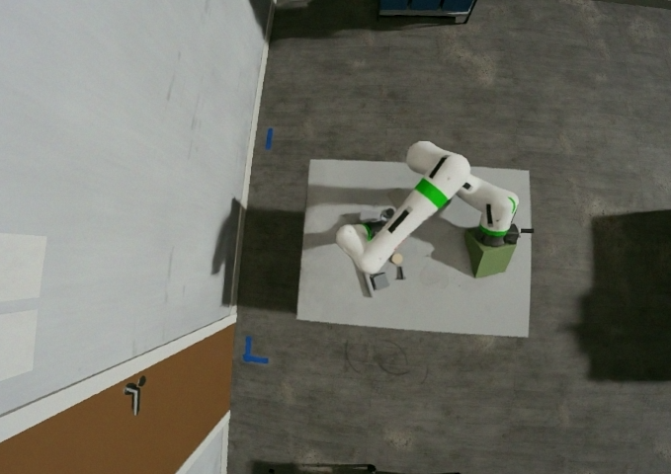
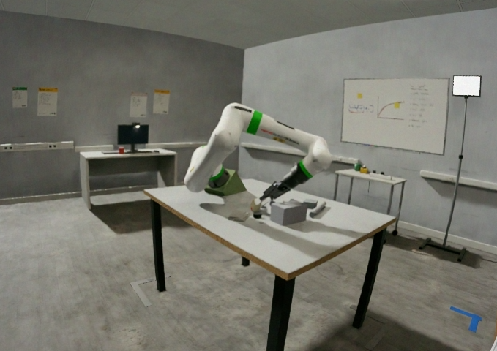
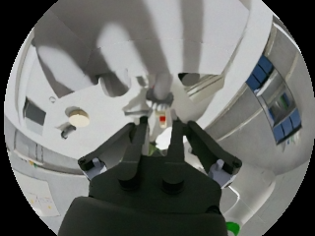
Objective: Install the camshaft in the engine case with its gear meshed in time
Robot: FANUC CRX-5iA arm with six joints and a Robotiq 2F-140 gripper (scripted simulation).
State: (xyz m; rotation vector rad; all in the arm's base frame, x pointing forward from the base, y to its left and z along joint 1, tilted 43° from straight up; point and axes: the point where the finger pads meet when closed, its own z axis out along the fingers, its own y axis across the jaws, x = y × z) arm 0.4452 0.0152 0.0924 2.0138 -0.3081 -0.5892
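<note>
My hand is 7 cm to the left of the black disc, 6 cm above it and 4 cm short of it. From my hand the other things lie so: grey bar (27 cm to the left, 16 cm ahead, 5 cm below); then flat grey piece (14 cm to the right, 6 cm below, 1 cm behind); then tan disc (18 cm to the left, 6 cm below).
</note>
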